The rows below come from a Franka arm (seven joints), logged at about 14 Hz.
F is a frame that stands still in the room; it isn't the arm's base.
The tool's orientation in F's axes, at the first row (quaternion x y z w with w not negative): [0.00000, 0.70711, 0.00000, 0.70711]
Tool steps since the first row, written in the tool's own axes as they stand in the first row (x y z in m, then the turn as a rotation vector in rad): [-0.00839, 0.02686, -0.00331, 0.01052, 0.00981, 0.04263]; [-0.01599, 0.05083, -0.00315, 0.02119, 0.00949, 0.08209]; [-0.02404, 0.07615, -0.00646, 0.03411, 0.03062, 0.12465]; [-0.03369, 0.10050, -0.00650, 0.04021, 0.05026, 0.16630]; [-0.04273, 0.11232, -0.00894, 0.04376, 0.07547, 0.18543]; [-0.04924, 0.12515, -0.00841, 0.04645, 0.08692, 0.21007]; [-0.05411, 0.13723, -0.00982, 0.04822, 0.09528, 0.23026]
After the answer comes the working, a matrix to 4 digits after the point.
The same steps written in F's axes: [-0.00331, 0.02686, 0.00839, 0.04263, 0.00981, -0.01052]; [-0.00315, 0.05083, 0.01599, 0.08209, 0.00949, -0.02119]; [-0.00646, 0.07615, 0.02404, 0.12465, 0.03062, -0.03411]; [-0.00650, 0.10050, 0.03369, 0.16630, 0.05026, -0.04021]; [-0.00894, 0.11232, 0.04273, 0.18543, 0.07547, -0.04376]; [-0.00841, 0.12515, 0.04924, 0.21007, 0.08692, -0.04645]; [-0.00982, 0.13723, 0.05411, 0.23026, 0.09528, -0.04822]
The tool's axes in the first row as the columns of a matrix, in F's axes (rounded; the answer above uses it unrounded):
[0.0000, 0.0000, 1.0000]
[0.0000, 1.0000, 0.0000]
[-1.0000, 0.0000, 0.0000]

